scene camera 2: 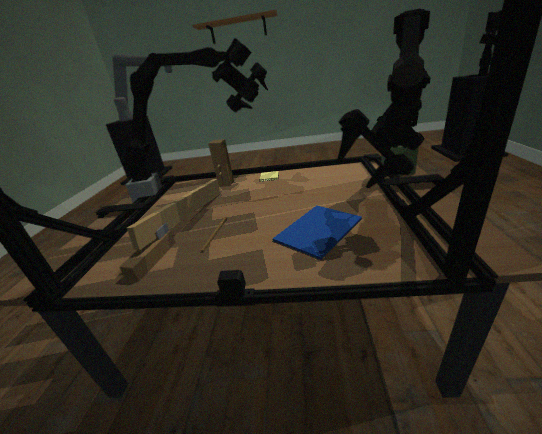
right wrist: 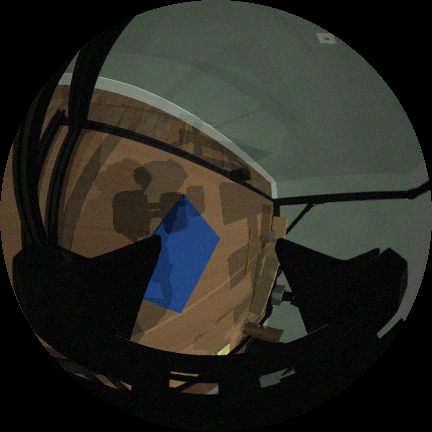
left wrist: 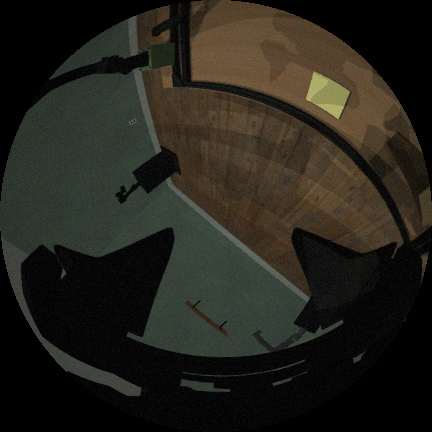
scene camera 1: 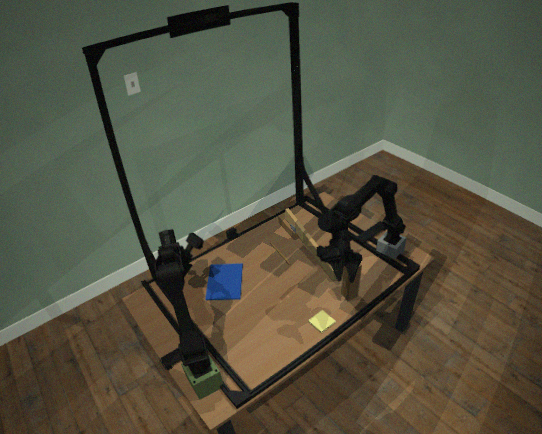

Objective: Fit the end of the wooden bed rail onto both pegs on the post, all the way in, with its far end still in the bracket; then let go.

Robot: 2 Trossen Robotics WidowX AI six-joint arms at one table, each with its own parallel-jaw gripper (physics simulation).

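Places are measured from the left arm's base along level axes (x back, y right, z up), in metres.
Pixels of known places: left gripper, fingertip midpoint: (scene camera 2: 259,99) (left wrist: 235,234) (scene camera 1: 346,281); right gripper, fingertip midpoint: (scene camera 2: 353,175) (right wrist: 219,243) (scene camera 1: 196,255); left arm's base, link origin: (scene camera 2: 141,178) (right wrist: 282,295) (scene camera 1: 392,239); right arm's base, link origin: (left wrist: 143,58) (scene camera 1: 199,367).
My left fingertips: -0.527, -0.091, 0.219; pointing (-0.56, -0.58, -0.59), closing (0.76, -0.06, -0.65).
Observation:
For each thing: its top centre in the pictures, then the offset to it from my left fingertips, as dx, dy, dz. "*": a spot on its surface instead.
- grey bracket, surface spot: (scene camera 2: 162,231) (right wrist: 271,235) * +0.331, +0.520, -0.247
- wooden post, surface spot: (scene camera 1: 353,287) * +0.180, +0.071, -0.228
- blue mat, top centre: (right wrist: 179,258) (scene camera 2: 318,227) (scene camera 1: 224,280) -0.087, +0.553, -0.292
- yellow pad, top centre: (left wrist: 327,93) (scene camera 1: 322,320) (scene camera 2: 269,174) (right wrist: 223,352) +0.009, +0.095, -0.289
- thin stick, top centre: (scene camera 2: 214,231) (right wrist: 249,251) (scene camera 1: 280,252) +0.201, +0.487, -0.293
The light wooden rail (scene camera 1: 302,234) (scene camera 2: 177,212) (right wrist: 263,295) stands on edge. Its far end is at the grey bracket (scene camera 1: 293,228) (scene camera 2: 162,231) (right wrist: 272,236), above a wooden block. Its other end points at the wooden post (scene camera 1: 353,287) (scene camera 2: 222,162) (right wrist: 263,332). Small pegs (scene camera 2: 219,168) show on the post's side in scene camera 2; the rail end appears below them, and any gap is too small to tell. My left gripper (scene camera 2: 259,98) (left wrist: 235,234) is open and empty, high above the table. My right gripper (scene camera 2: 355,172) (right wrist: 219,243) is open and empty, away from the rail.
A blue mat (scene camera 1: 224,282) (scene camera 2: 317,230) (right wrist: 190,260) lies on the table. A yellow pad (scene camera 1: 322,321) (scene camera 2: 269,176) (left wrist: 327,95) lies near the post. A thin stick (scene camera 1: 280,253) (scene camera 2: 214,235) lies beside the rail. A black frame (scene camera 1: 298,115) rises at the table's edge.

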